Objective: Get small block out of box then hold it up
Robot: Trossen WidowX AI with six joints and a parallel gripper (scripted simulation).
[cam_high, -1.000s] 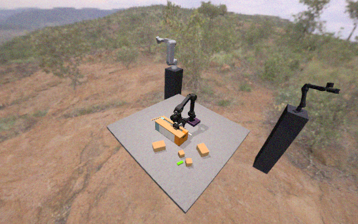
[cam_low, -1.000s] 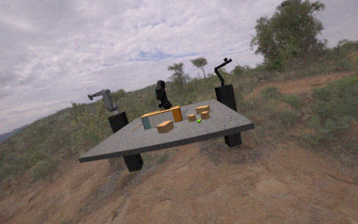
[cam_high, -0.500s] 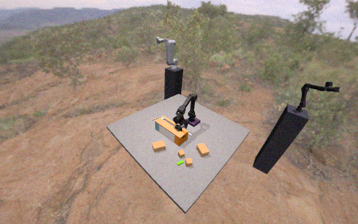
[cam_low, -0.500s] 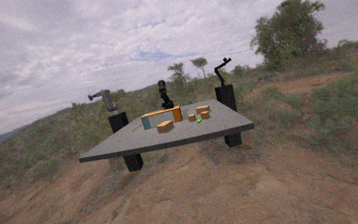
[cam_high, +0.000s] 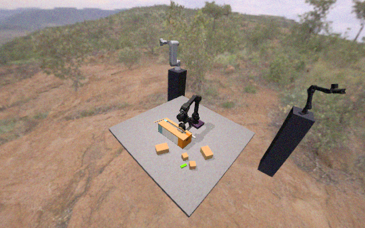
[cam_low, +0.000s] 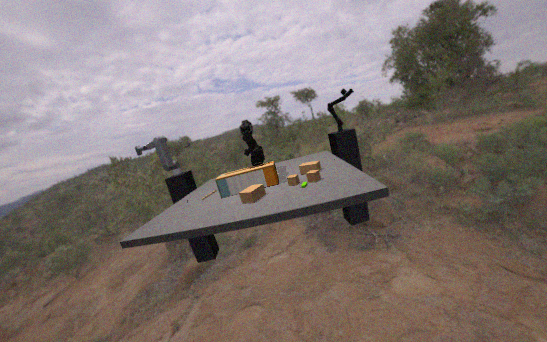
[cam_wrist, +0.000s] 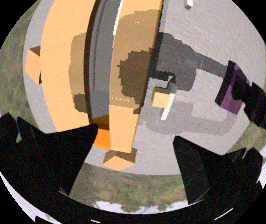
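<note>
Now: the tan block 130 mm below my gripper tip, 50 mm behind it and 20 mm to the left of it. The rest, counted from my gripper tip: thin stick (450 mm to the right, 140 mm below, 60 mm behind).
</note>
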